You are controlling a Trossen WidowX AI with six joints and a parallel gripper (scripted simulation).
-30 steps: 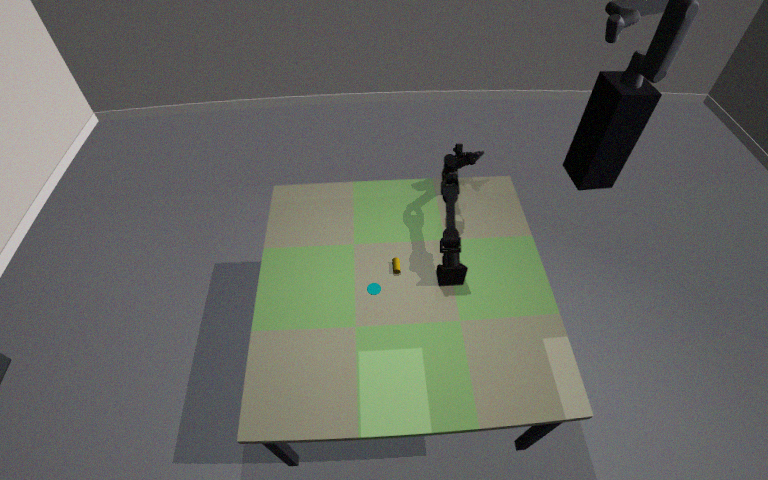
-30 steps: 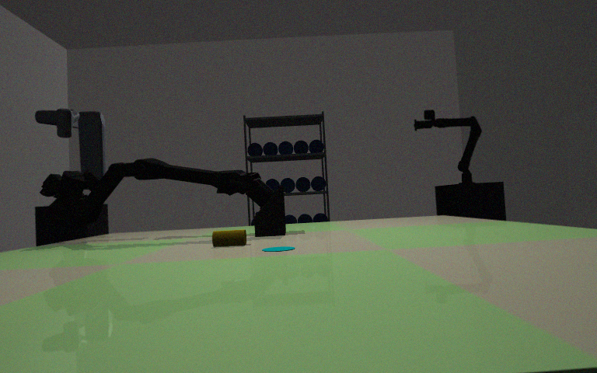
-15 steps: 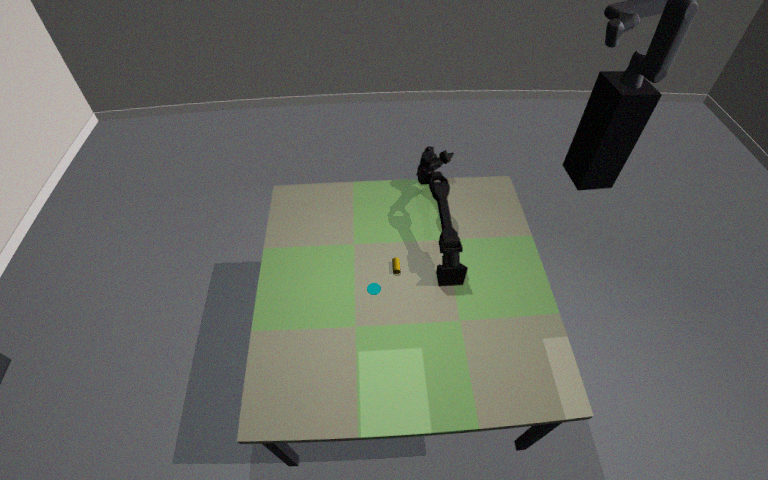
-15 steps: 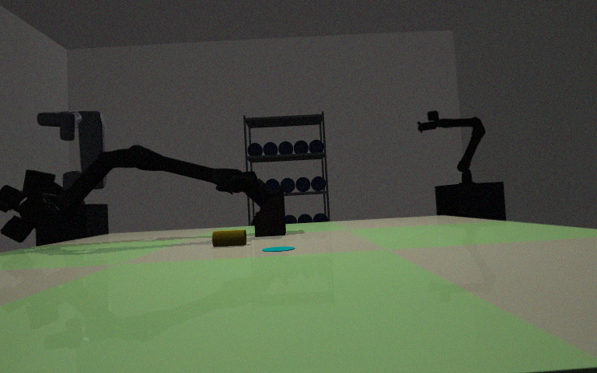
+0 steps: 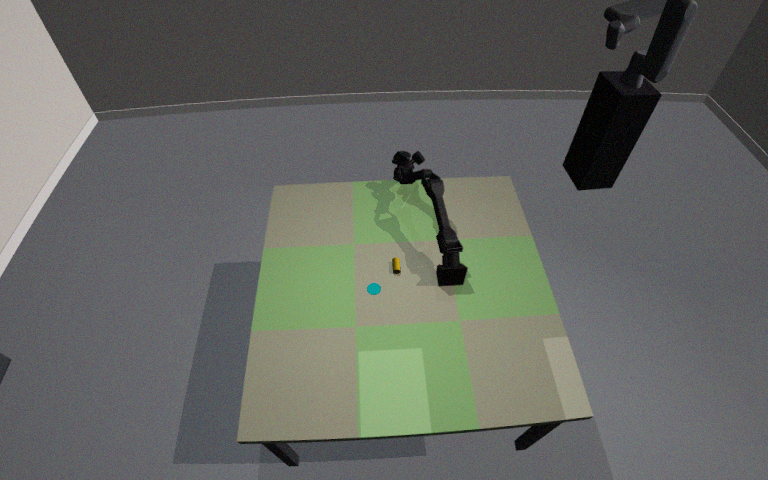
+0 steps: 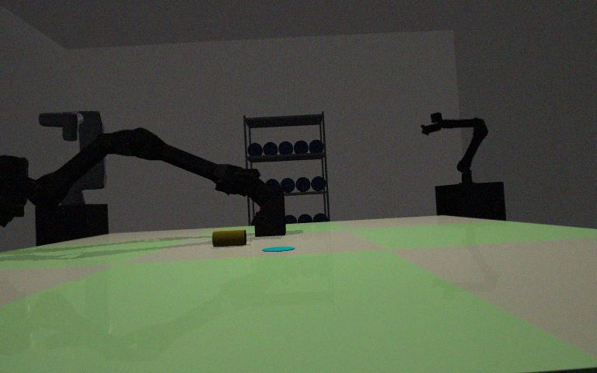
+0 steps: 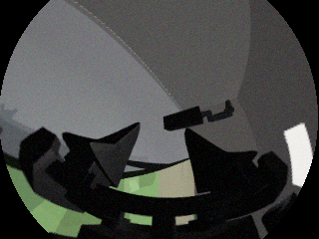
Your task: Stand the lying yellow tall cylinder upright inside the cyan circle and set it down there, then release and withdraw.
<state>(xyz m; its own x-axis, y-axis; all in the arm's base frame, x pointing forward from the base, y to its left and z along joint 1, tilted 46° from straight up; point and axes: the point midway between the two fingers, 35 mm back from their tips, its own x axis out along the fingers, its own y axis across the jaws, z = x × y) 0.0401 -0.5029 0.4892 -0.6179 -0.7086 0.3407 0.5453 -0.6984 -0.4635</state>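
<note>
The yellow tall cylinder is 640 mm to the left of my gripper tip, 200 mm ahead of it and 50 mm below it. Round my gripper tip: flat cyan circle 740 mm to the left, 320 mm ahead, 60 mm below.
</note>
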